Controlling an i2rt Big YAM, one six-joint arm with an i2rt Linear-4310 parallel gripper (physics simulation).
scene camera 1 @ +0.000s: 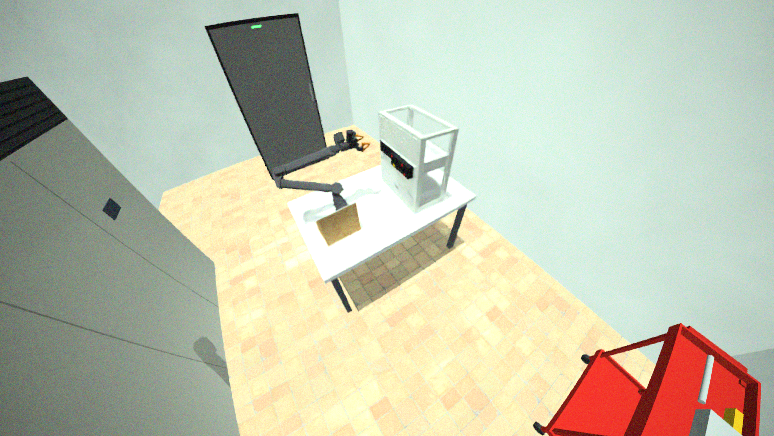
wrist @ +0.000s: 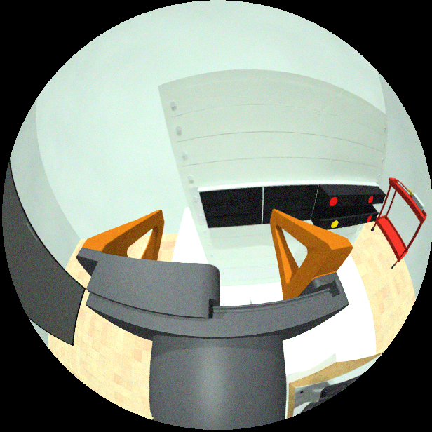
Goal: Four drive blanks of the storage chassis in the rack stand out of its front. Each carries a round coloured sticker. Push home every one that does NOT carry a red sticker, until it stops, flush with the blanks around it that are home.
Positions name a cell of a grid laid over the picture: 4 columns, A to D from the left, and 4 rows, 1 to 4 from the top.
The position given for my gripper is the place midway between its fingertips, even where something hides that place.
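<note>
My gripper (wrist: C2) visible. White rack (scene camera 1: C2) visible, also in the wrist view (wrist: C2).
</note>
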